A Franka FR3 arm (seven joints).
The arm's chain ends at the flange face. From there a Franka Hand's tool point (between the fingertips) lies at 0.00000 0.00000 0.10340 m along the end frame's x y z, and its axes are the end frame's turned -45 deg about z.
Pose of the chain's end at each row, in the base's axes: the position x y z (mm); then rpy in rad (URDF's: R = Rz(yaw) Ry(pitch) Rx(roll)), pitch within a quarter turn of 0, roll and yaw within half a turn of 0:
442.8 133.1 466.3 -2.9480 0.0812 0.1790
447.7 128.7 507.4 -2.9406 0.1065 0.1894
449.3 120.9 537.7 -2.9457 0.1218 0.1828
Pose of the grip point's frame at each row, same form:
431.2 151.2 365.2 -2.9468 -0.0783 0.9489
433.2 146.9 406.7 -2.9239 -0.0653 0.9569
433.5 138.5 437.0 -2.9169 -0.0507 0.9505

